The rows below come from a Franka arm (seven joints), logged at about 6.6 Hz.
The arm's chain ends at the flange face. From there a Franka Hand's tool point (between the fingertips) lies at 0.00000 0.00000 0.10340 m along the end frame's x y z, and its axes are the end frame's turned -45 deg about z.
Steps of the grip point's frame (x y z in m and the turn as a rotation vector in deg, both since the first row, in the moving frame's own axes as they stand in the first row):
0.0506 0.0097 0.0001 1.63 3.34 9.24
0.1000 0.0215 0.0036 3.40 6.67 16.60
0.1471 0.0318 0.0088 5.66 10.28 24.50
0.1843 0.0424 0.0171 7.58 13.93 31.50
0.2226 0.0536 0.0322 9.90 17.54 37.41
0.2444 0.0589 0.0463 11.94 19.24 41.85
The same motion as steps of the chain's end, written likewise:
0.0400 -0.0228 0.0003 3.51 1.21 9.24
0.0800 -0.0435 0.0045 7.12 2.31 16.60
0.1166 -0.0632 0.0109 11.27 3.27 24.50
0.1454 -0.0767 0.0209 15.21 4.49 31.50
0.1755 -0.0906 0.0383 19.40 5.40 37.41
0.1925 -0.0990 0.0539 22.05 5.16 41.85

